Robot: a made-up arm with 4 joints. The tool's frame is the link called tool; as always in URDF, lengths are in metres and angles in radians. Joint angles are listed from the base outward.
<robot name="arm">
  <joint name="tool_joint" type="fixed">
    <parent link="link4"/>
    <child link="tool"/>
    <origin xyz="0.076 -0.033 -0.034" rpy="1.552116 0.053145 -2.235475"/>
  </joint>
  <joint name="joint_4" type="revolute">
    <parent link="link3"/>
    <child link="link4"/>
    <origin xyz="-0.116 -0.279 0.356" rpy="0 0 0"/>
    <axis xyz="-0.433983 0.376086 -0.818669"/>
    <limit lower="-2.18" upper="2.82"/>
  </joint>
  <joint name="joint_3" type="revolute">
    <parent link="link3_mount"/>
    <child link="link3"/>
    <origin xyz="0.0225 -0.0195 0.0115" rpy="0 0 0"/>
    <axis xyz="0 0 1"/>
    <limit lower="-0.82" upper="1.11"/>
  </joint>
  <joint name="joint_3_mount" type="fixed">
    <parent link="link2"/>
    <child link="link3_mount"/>
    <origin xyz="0.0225 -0.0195 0.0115" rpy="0 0 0"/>
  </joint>
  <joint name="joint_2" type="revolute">
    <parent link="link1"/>
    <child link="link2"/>
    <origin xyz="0.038 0.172 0.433" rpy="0 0 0"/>
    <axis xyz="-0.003 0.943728 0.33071"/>
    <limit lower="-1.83" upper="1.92"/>
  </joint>
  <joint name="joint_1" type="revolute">
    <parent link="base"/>
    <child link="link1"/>
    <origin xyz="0.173 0.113 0.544" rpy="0 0 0"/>
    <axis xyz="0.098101 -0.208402 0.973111"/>
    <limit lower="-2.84" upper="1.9"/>
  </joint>
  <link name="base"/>
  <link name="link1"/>
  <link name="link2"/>
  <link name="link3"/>
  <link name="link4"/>
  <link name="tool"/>
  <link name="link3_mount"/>
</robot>
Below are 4 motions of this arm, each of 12 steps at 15 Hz.
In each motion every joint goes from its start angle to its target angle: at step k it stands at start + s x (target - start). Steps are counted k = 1, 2, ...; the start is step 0. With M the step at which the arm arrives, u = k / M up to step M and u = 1 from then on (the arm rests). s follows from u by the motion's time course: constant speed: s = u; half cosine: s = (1 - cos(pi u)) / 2; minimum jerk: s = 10 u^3 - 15 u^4 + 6 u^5.
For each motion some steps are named. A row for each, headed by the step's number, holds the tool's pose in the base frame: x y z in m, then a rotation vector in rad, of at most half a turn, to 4 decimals.
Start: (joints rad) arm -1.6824 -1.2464 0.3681 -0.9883
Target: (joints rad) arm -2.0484 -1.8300 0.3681 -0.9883
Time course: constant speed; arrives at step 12
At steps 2, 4, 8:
2: 0.3978 0.4045 1.1204 0.2617 -2.6317 -0.4883
4: 0.4259 0.4137 1.0761 0.1446 -2.6304 -0.3732
8: 0.4793 0.4136 0.9810 -0.0827 -2.5858 -0.1491

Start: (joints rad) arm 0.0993 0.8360 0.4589 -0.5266
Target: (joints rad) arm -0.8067 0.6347 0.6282 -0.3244
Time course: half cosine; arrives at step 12
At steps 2, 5, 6, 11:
2: 0.6232 0.0871 1.1101 1.0087 -0.1361 -1.4528
5: 0.6303 -0.0236 1.0984 0.9691 -0.3169 -1.6772
6: 0.6241 -0.0701 1.0945 0.9416 -0.3981 -1.7699
11: 0.5567 -0.2277 1.0890 0.7754 -0.7164 -2.0951

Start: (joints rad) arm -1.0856 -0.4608 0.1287 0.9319
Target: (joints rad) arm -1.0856 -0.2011 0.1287 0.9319
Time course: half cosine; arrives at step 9
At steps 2, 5, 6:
2: 0.0788 0.1300 1.3312 1.2589 1.9644 1.4297
5: 0.1027 0.0799 1.3453 1.3452 1.9617 1.5422
6: 0.1113 0.0623 1.3486 1.3754 1.9593 1.5815

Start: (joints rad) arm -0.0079 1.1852 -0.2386 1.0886
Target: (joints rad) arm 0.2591 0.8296 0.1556 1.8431
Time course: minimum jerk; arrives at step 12
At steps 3, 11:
3: 0.5772 -0.0350 1.2047 -0.9737 -1.4598 -0.7931
11: 0.5449 -0.0128 1.2748 -0.9380 -1.9432 -0.5103

